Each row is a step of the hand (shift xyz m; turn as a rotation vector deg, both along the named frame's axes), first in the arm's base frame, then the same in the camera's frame.
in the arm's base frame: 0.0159 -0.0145 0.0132 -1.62 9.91 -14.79
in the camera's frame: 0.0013 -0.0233 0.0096 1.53 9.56 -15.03
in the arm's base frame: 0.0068 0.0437 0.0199 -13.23 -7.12 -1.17
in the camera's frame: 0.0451 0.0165 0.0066 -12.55 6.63 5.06
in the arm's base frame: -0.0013 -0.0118 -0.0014 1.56 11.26 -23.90
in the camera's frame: -0.0105 -0.0056 0.0017 0.79 9.37 -24.74
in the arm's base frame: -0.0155 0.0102 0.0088 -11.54 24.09 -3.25
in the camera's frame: 0.0037 0.0168 0.0113 12.09 23.70 -4.01
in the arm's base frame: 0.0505 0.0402 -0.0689 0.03 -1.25 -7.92
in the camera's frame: 0.0310 -0.0052 -0.0890 -3.90 0.61 -6.98
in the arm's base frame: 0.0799 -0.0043 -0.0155 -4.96 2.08 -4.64
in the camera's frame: 0.0302 -0.0635 -0.0412 -2.52 5.95 -2.94
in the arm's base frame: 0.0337 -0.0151 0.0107 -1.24 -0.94 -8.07
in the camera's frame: 0.0087 -0.0374 0.0012 -4.34 1.83 -6.74
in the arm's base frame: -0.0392 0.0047 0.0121 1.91 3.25 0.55
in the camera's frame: -0.0111 0.0319 0.0238 3.70 0.26 -0.85
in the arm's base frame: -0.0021 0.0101 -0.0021 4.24 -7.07 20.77
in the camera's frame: 0.0061 0.0079 -0.0033 4.21 -11.03 18.97
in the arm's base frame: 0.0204 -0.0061 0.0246 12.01 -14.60 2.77
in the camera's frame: 0.0143 -0.0240 0.0166 -4.56 -18.50 1.41
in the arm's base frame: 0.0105 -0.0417 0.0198 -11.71 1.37 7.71
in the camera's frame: -0.0203 -0.0359 0.0232 -1.83 8.81 10.84
